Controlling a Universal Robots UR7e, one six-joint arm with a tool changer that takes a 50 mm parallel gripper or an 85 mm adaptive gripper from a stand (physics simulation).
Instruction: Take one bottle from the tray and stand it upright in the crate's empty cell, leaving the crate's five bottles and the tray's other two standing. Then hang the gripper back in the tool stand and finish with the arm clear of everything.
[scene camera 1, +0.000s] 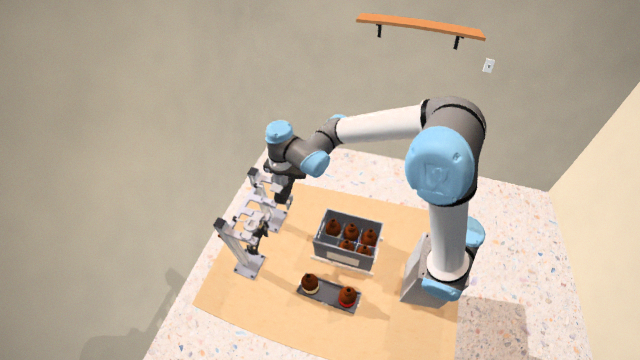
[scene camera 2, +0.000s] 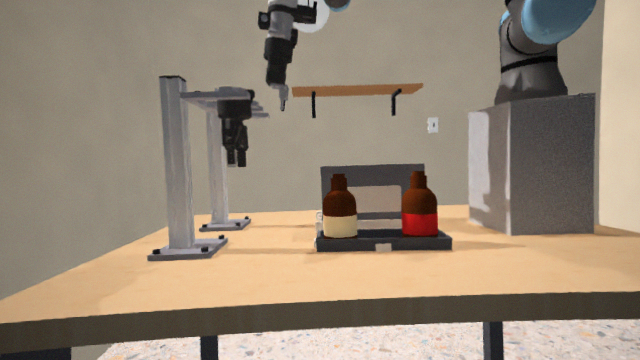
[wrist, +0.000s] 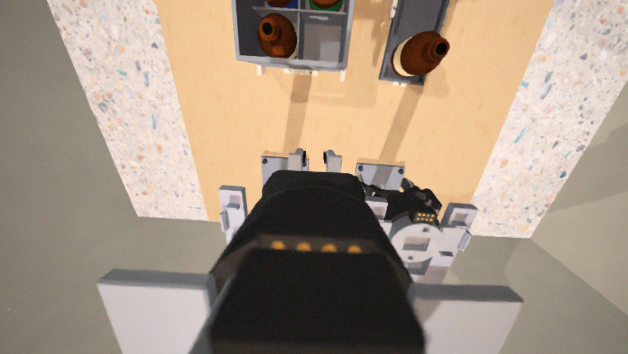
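Seen in the pictures: hand at its tool point: (scene camera 2: 280, 35); arm's base at its link origin: (scene camera 2: 529, 103).
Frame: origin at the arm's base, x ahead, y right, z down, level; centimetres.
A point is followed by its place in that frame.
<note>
The arm's gripper (scene camera 1: 289, 202) (scene camera 2: 283, 106) (wrist: 315, 158) is open, with nothing between its fingers. It hangs high above the table, beside the tool stand (scene camera 1: 234, 246) {y -13.6, x 83.1, z 10.0 cm} (scene camera 2: 176, 165) {y -13.4, x 85.0, z 13.0 cm}. The grey crate (scene camera 1: 324, 251) {y 1.6, x 48.5, z 21.1 cm} (scene camera 2: 350, 175) {y 1.6, x 45.8, z 16.9 cm} (wrist: 290, 64) {y 11.2, x 53.6, z 15.3 cm} holds five upright brown bottles. Its empty cell (scene camera 1: 329, 241) {y 10.7, x 49.1, z 28.2 cm} (wrist: 322, 42) {y 6.4, x 47.8, z 31.1 cm} is the corner cell on the stand and tray side. The tray (scene camera 1: 328, 291) {y -12.8, x 42.2, z 31.3 cm} (scene camera 2: 420, 243) {y -19.3, x 34.4, z 30.5 cm} (wrist: 416, 15) {y -13.7, x 42.0, z 31.4 cm} bears a cream-label bottle (scene camera 1: 309, 282) {y -15.1, x 49.3, z 18.6 cm} (scene camera 2: 340, 210) {y -17.2, x 50.3, z 23.5 cm} (wrist: 422, 54) {y -11.8, x 50.8, z 18.9 cm} and a red-label bottle (scene camera 1: 347, 296) {y -16.4, x 32.8, z 18.3 cm} (scene camera 2: 419, 205) {y -18.0, x 34.0, z 22.9 cm}, both standing. A third tray bottle does not show.
Another, black gripper (scene camera 2: 236, 161) hangs in the near bay of the stand, close to the arm's gripper. The stand's base plates (scene camera 1: 249, 266) {y -13.7, x 82.1, z 30.7 cm} (wrist: 380, 175) {y -12.7, x 80.1, z 30.7 cm} rest on the table. The robot's grey pedestal (scene camera 1: 417, 280) {y -8.9, x 9.6, z 3.3 cm} (scene camera 2: 550, 165) {y -8.8, x 0.9, z 15.8 cm} is beyond the crate. A wooden shelf (scene camera 1: 420, 25) (scene camera 2: 357, 90) is on the wall.
</note>
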